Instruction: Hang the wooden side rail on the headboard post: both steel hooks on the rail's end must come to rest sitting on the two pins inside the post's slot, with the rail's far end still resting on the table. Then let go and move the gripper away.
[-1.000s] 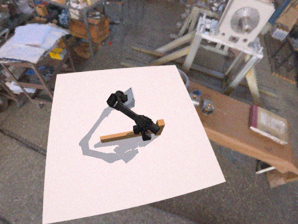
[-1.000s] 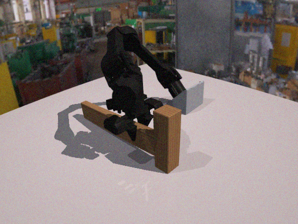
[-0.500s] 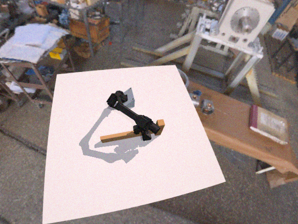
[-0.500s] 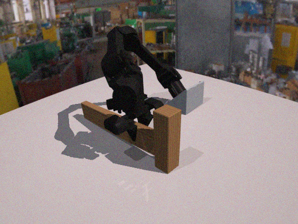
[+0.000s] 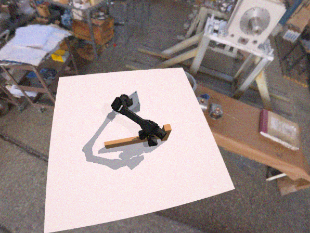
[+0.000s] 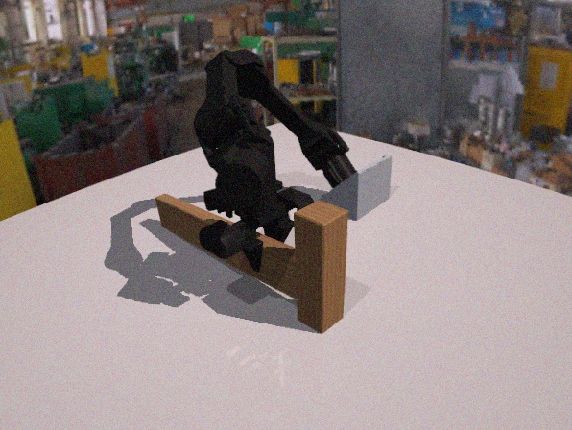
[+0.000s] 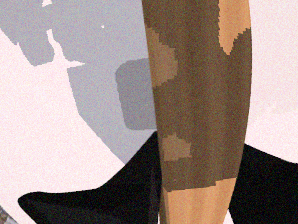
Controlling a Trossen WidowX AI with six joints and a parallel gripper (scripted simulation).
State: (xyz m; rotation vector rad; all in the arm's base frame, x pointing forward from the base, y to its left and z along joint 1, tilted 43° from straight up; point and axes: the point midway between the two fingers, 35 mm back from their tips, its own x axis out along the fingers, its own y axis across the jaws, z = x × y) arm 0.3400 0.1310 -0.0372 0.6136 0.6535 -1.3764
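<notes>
Now: the wooden headboard post 12 cm to the left of my gripper tip, 4 cm above it and 1 cm behind it.
</notes>
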